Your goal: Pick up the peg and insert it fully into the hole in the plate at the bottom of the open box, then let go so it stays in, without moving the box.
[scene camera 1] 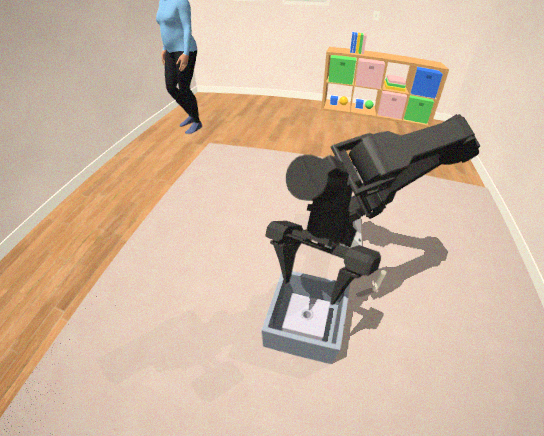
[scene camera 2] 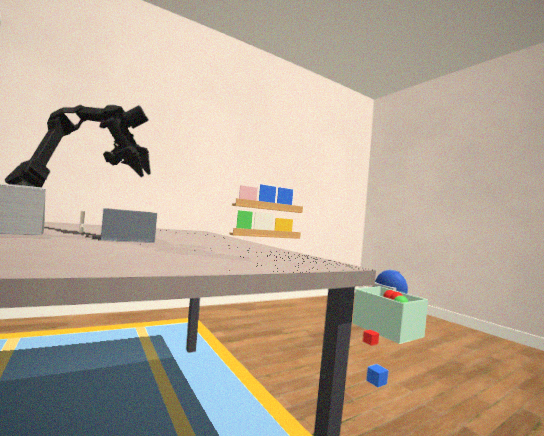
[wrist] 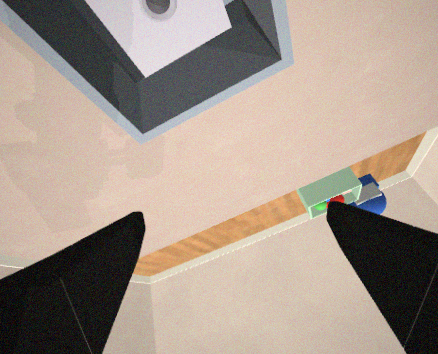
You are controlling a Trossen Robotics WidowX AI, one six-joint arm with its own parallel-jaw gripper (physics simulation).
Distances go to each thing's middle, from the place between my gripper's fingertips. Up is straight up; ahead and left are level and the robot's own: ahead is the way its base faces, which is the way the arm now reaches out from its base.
Labels:
My gripper is now 4 cm past the blue-grey box (scene camera 1: 273, 337), 1 cm to the right of it and 17 cm above it. The rest, counted from my hand: plate (scene camera 1: 306, 316) 4 cm behind, 1 cm to the left, 19 cm below.

